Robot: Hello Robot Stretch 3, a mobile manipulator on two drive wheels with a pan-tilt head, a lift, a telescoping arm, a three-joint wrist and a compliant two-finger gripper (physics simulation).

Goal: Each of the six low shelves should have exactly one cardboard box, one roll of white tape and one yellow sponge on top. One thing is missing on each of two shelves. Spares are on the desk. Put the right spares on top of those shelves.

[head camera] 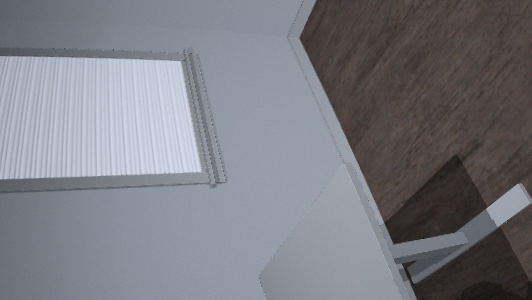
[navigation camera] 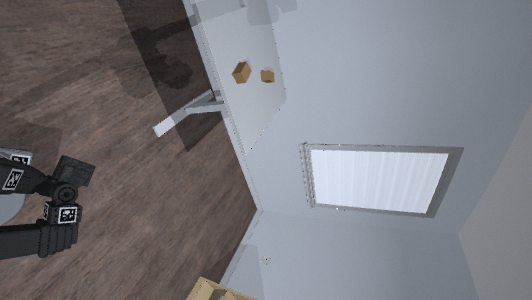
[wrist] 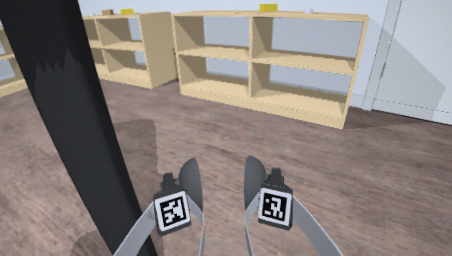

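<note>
Two cardboard boxes stand side by side on the white desk in the navigation view. My gripper is open and empty above the floor in the wrist view, away from the desk and shelves. Beyond it, a low shelf has a yellow sponge and a small white roll of tape on top. A second shelf to its left bears a cardboard box and a yellow sponge; the black mast hides its left part.
Part of another shelf shows at the left edge of the wrist view. A shelf corner shows at the bottom of the navigation view. The desk's white foot juts over the floor. A window is in the wall.
</note>
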